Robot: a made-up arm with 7 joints. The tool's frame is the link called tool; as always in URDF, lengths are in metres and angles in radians. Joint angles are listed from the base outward.
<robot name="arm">
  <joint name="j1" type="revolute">
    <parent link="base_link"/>
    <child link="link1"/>
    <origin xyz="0 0.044 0"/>
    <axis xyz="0 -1 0"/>
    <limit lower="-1.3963" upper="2"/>
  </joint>
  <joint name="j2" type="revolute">
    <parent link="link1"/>
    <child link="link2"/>
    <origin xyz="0 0.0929 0"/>
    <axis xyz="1 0 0"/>
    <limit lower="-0.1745" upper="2"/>
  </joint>
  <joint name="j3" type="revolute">
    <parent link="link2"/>
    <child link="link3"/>
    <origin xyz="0 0 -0.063"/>
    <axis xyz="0 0 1"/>
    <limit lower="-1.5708" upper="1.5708"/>
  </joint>
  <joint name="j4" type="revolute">
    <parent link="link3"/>
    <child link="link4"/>
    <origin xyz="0 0 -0.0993"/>
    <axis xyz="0 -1 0"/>
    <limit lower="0" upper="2.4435"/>
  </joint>
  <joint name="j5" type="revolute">
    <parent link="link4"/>
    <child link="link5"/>
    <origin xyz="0 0 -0.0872"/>
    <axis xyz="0 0 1"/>
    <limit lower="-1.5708" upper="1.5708"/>
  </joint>
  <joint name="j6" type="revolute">
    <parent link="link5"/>
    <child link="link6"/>
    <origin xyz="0 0 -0.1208"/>
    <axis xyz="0 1 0"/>
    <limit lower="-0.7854" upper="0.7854"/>
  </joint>
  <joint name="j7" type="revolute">
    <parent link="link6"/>
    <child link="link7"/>
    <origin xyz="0 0 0"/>
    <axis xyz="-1 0 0"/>
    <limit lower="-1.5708" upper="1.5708"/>
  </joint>
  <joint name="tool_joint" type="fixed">
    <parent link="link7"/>
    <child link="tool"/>
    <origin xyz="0 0 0"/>
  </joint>
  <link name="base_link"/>
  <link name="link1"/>
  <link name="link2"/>
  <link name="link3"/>
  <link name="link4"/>
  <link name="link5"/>
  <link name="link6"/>
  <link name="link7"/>
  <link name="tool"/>
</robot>
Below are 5 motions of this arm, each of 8 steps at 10 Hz.
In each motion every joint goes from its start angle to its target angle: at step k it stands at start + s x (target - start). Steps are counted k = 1, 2, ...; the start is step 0. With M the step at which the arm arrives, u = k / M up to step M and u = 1 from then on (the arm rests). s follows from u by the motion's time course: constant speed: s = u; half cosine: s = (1 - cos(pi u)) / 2; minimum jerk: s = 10 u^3 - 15 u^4 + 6 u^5.
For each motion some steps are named. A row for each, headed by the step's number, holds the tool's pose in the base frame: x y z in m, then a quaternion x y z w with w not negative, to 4 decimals.
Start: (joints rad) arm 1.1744 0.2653 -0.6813 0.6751 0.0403 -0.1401 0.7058
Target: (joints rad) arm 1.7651 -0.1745 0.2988 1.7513 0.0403 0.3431 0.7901
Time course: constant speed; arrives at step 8
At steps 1, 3, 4, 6, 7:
1: 0.3399 0.1227 0.0210 -0.0478 -0.6904 -0.5154 0.5054
3: 0.2912 0.1067 0.1256 -0.0732 -0.8118 -0.4621 0.3494
4: 0.2546 0.1106 0.1665 -0.0838 -0.8586 -0.4296 0.2668
6: 0.1712 0.1364 0.2151 -0.1019 -0.9243 -0.3536 0.1010
7: 0.1303 0.1549 0.2218 -0.1099 -0.9440 -0.3105 0.0209

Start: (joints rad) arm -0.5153 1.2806 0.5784 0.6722 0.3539 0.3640 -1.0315
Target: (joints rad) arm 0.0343 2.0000 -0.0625 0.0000 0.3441 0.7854 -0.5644
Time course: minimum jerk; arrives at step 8
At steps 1, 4, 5, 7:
1: 0.0827 0.4697 -0.0730 0.8731 -0.1094 0.1816 0.4390
4: 0.0745 0.4935 0.0253 0.8899 0.0321 0.1940 0.4115
5: 0.0481 0.4929 0.0832 0.8860 0.1080 0.2502 0.3752
7: -0.0016 0.4754 0.1501 0.8583 0.1901 0.3540 0.3192

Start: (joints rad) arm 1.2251 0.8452 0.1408 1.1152 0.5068 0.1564 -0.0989
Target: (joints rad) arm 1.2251 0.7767 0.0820 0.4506 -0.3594 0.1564 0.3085
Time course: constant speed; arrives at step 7
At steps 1, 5, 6, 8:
1: 0.2143 0.3537 0.1096 0.2249 -0.8602 0.2053 0.4091
5: 0.2502 0.3807 0.0414 0.3292 -0.6971 0.0895 0.6306
6: 0.2560 0.3845 0.0221 0.3379 -0.6431 0.0521 0.6852
8: 0.2603 0.3872 0.0022 0.3395 -0.5841 0.0124 0.7371

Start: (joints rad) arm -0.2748 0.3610 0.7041 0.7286 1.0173 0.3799 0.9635
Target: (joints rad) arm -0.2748 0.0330 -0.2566 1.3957 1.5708 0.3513 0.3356
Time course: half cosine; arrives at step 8
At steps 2, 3, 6, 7, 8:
2: 0.0530 0.3080 -0.2886 -0.3520 -0.4937 0.4392 0.6629
3: 0.0775 0.2744 -0.2912 -0.3955 -0.4633 0.4326 0.6648
6: 0.1319 0.1315 -0.2653 -0.5757 -0.3169 0.4131 0.6305
7: 0.1357 0.1017 -0.2518 -0.6138 -0.2773 0.4066 0.6173
8: 0.1364 0.0915 -0.2464 -0.6270 -0.2625 0.4039 0.6122

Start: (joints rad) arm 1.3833 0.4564 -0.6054 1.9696 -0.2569 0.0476 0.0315
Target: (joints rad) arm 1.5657 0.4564 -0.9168 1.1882 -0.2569 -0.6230 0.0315
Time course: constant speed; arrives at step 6
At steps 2, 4, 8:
2: 0.1974 0.0754 0.1325 -0.2485 0.8777 0.4068 0.0479
4: 0.2434 0.0850 0.1261 -0.2449 0.8474 0.4691 0.0436
8: 0.2835 0.1052 0.1159 -0.2396 0.8145 0.5272 0.0353

